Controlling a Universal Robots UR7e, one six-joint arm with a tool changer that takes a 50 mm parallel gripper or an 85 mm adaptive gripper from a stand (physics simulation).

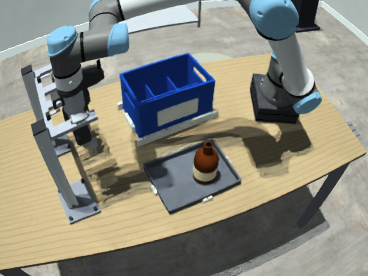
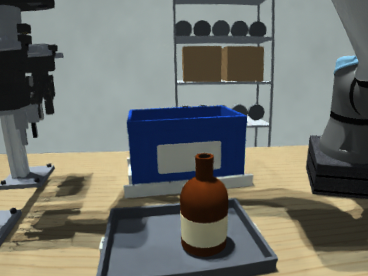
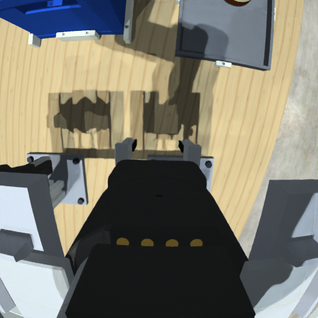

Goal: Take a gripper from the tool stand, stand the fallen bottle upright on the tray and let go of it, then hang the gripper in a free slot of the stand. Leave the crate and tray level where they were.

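Where they show: arm's base, origin of the base link: [image 1: 277, 91] [image 2: 349, 150].
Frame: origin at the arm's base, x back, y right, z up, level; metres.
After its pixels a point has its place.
Note:
The brown bottle [image 1: 205, 162] {z 0.023, x -0.425, y -0.179 m} [image 2: 204, 200] {z 0.015, x -0.414, y -0.189 m} [image 3: 238, 1] stands upright on the grey tray [image 1: 170, 195] {z -0.086, x -0.535, y -0.178 m} [image 2: 142, 250] {z -0.086, x -0.508, y -0.156 m} [image 3: 225, 37], apart from the gripper. The tray lies flat on the table. My gripper [image 1: 94, 146] [image 2: 28, 126] [image 3: 157, 145] is on the arm at the tool stand [image 1: 55, 167] {z 0.129, x -0.845, y -0.096 m} [image 2: 15, 145] {z 0.015, x -0.855, y 0.175 m}, between two of its bracket arms. Its fingers are apart with nothing between them. Whether it rests on the brackets is hard to tell. The blue crate [image 1: 145, 112] {z 0.045, x -0.510, y 0.054 m} [image 2: 140, 150] {z 0.018, x -0.506, y 0.055 m} [image 3: 95, 20] stands level behind the tray.
Another gripper [image 2: 49, 95] hangs in the stand beside mine, partly hidden. Pale rails [image 1: 175, 129] {z -0.075, x -0.409, y 0.046 m} [image 2: 160, 188] {z -0.073, x -0.466, y 0.045 m} [image 3: 128, 22] border the crate. The arm's base [image 1: 275, 105] {z -0.006, x -0.054, y -0.055 m} [image 2: 335, 170] {z -0.025, x -0.083, y -0.055 m} stands at the right. A shelf rack [image 2: 272, 65] stands in the background.

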